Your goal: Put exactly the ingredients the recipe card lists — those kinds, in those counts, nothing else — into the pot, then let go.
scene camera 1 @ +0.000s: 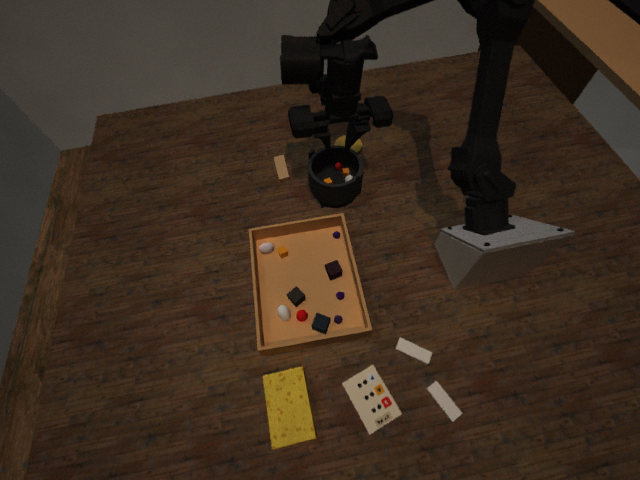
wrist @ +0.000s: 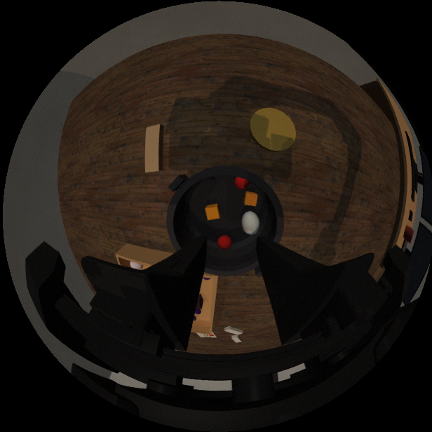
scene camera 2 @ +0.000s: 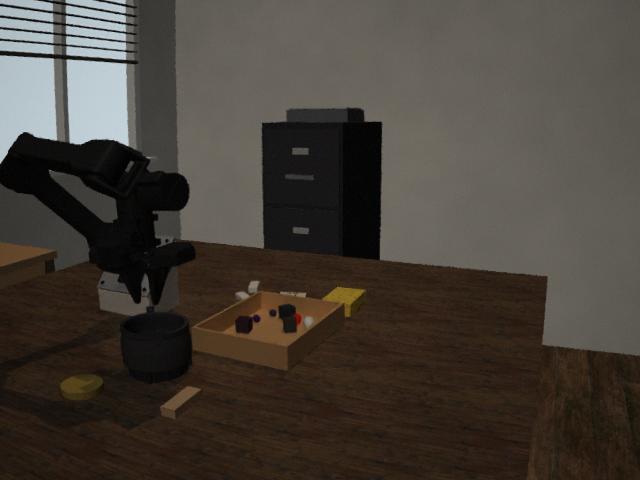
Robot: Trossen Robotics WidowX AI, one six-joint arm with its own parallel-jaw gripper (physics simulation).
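Pixels of known places: gripper, between the fingertips: (scene camera 1: 337, 150) (scene camera 2: 146, 303); arm's base, origin of its link: (scene camera 1: 487, 228).
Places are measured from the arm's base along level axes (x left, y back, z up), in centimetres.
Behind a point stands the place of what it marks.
Observation:
The black pot (scene camera 1: 336, 194) {x -18.0, y -23.7, z -3.3 cm} (scene camera 2: 156, 351) {x -28.6, y -25.8, z -3.5 cm} (wrist: 175, 220) stands behind the tray. In the wrist view it holds a white egg-shaped piece (wrist: 250, 222) (scene camera 1: 348, 178) {x -22.6, y -19.5, z -4.8 cm}, two orange cubes (wrist: 212, 212) (wrist: 251, 198) and two red balls (wrist: 241, 182) (wrist: 224, 242). My gripper (scene camera 1: 337, 146) {x -24.5, y -21.6, z 2.8 cm} (scene camera 2: 146, 302) {x -24.5, y -21.6, z 2.8 cm} (wrist: 231, 241) is open and empty, fingertips just above the pot. The tray (scene camera 1: 254, 289) {x -2.3, y -44.3, z -4.9 cm} (scene camera 2: 242, 352) {x -15.1, y -34.3, z -7.6 cm} holds two whitish egg shapes (scene camera 1: 266, 248) {x -11.3, y -40.7, z -6.6 cm} (scene camera 1: 283, 312) {x 3.0, y -40.1, z -6.4 cm}, an orange cube (scene camera 1: 282, 251) {x -10.0, y -37.6, z -7.1 cm}, a red ball (scene camera 1: 301, 315) {x 4.3, y -37.0, z -6.7 cm}, small purple balls (scene camera 1: 336, 234) {x -10.8, y -25.8, z -7.3 cm} and dark cubes (scene camera 1: 333, 269) {x -2.7, y -28.8, z -6.2 cm}. The recipe card (scene camera 1: 371, 398) {x 20.7, y -28.9, z -9.2 cm} has rows of small symbols, too small to read surely.
A yellow sponge (scene camera 1: 288, 407) {x 18.6, y -42.5, z -6.4 cm} (scene camera 2: 345, 300) {x 14.8, y -44.0, z -6.4 cm} lies in front of the tray. Two white blocks (scene camera 1: 413, 350) {x 15.5, y -19.4, z -8.2 cm} (scene camera 1: 444, 400) {x 24.3, y -17.6, z -8.2 cm} lie near the card. A tan block (scene camera 1: 281, 166) {x -33.5, y -33.1, z -7.9 cm} (scene camera 2: 180, 401) {x -34.5, y -33.7, z -7.8 cm} (wrist: 153, 148) and a yellow disc (scene camera 2: 82, 386) {x -36.6, y -16.1, z -8.1 cm} (wrist: 273, 129) lie near the pot.

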